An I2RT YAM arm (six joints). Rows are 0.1 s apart.
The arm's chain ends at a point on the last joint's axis. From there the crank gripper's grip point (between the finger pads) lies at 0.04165 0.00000 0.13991 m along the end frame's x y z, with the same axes.
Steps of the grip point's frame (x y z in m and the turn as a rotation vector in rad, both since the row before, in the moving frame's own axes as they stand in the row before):
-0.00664, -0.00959, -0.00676, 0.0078, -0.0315, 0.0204
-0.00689, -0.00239, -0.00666, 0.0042, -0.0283, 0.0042
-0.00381, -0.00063, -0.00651, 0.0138, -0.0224, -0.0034
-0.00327, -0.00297, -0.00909, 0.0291, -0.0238, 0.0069
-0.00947, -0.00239, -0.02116, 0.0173, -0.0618, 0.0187
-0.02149, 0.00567, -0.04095, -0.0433, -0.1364, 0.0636
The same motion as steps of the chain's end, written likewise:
-0.00222, -0.00930, -0.00800, 0.0078, -0.0315, 0.0204
-0.00292, -0.00197, -0.00778, 0.0042, -0.0283, 0.0042
-0.00066, 0.00144, -0.00739, 0.0138, -0.0224, -0.0034
0.00006, 0.00084, -0.00999, 0.0291, -0.0238, 0.0069
-0.00077, -0.00065, -0.02345, 0.0173, -0.0618, 0.0187
-0.00182, -0.00252, -0.04512, -0.0433, -0.1364, 0.0636

